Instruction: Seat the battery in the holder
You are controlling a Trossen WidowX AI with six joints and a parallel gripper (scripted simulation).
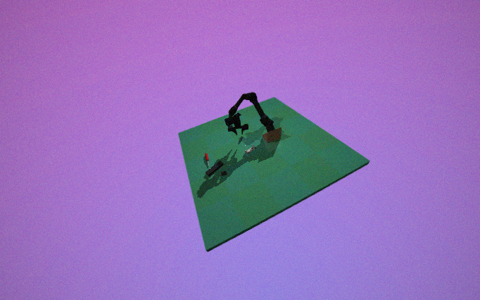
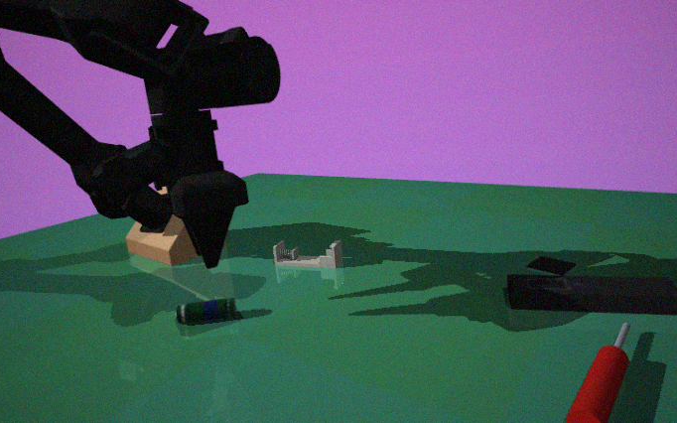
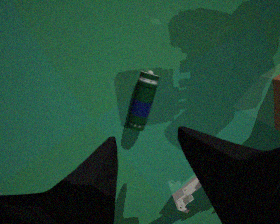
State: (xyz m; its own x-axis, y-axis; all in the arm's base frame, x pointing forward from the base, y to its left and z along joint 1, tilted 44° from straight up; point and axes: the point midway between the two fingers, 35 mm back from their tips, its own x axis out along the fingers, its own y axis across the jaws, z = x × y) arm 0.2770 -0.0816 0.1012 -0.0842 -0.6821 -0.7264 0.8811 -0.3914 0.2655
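Right now the battery is 10 mm behind my gripper tip and 60 mm below it. Also, from my gripper tip: red-handled screwdriver (370 mm ahead, 70 mm to the left, 60 mm below); long black bar (350 mm ahead, 200 mm to the left, 50 mm below); black tile (300 mm ahead, 290 mm to the left, 70 mm below).
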